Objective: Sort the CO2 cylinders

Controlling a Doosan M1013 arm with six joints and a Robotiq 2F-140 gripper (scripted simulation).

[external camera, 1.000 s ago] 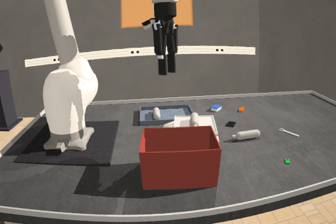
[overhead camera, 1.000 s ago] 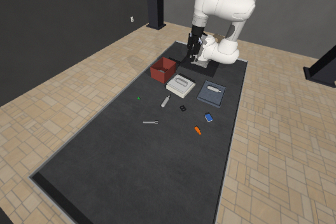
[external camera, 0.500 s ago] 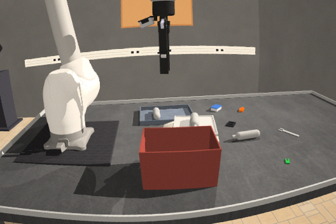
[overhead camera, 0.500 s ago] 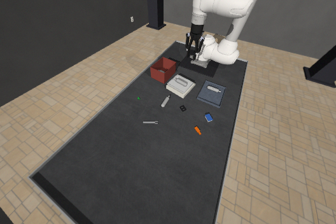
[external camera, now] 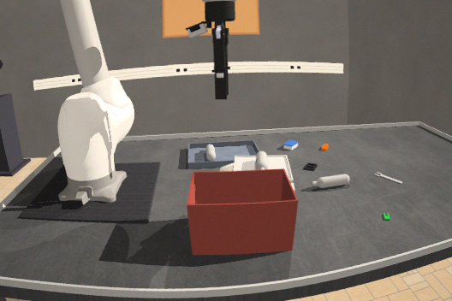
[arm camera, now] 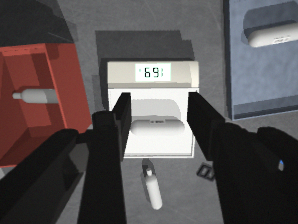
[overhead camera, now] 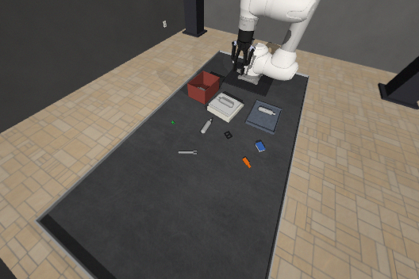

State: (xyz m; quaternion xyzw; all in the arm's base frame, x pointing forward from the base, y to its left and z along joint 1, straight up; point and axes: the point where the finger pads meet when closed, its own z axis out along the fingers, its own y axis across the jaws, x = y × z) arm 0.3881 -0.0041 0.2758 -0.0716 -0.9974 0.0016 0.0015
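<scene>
Now: the blue-grey tray 280 mm below my hand, 250 mm to the left of it and 10 mm ahead of it. From my hand the other things lie so: scale 250 mm below, 90 mm ahead, 10 mm to the right; then red scrap bin 250 mm below, 230 mm to the right, 20 mm ahead; then black part 280 mm below, 280 mm ahead, 100 mm to the left.
</scene>
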